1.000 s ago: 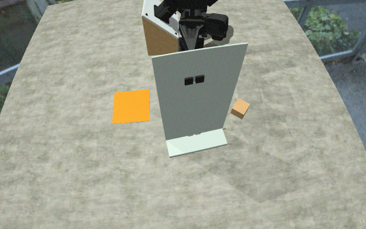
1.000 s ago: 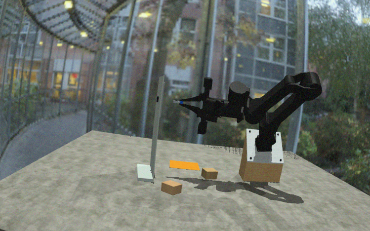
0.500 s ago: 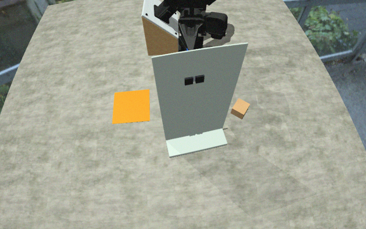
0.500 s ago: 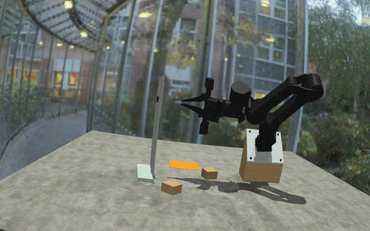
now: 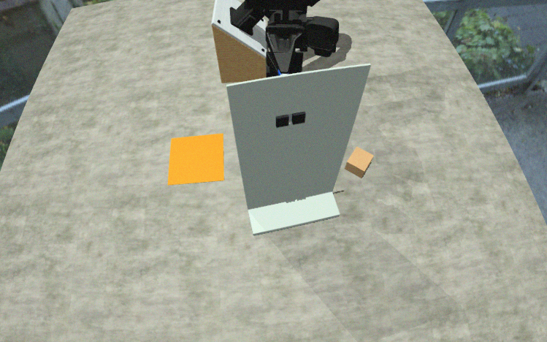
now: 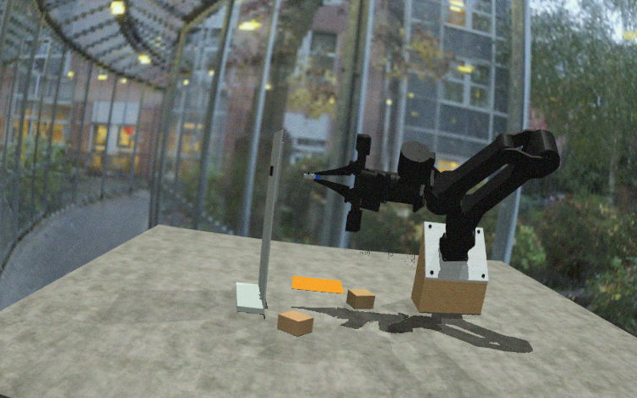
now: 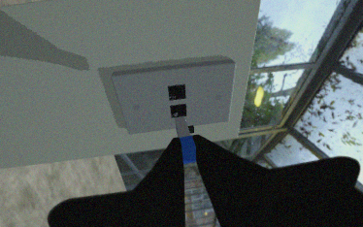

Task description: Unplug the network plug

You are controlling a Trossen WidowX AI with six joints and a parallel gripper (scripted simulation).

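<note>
Now: the orange marked square 50 mm behind my gripper tip, 180 mm to the right of it and 260 mm below it. The rest, counted from my gripper tip: grey-white panel (90 mm ahead, 110 mm below); network plug (10 mm ahead); thin pale tab (10 mm ahead).
</note>
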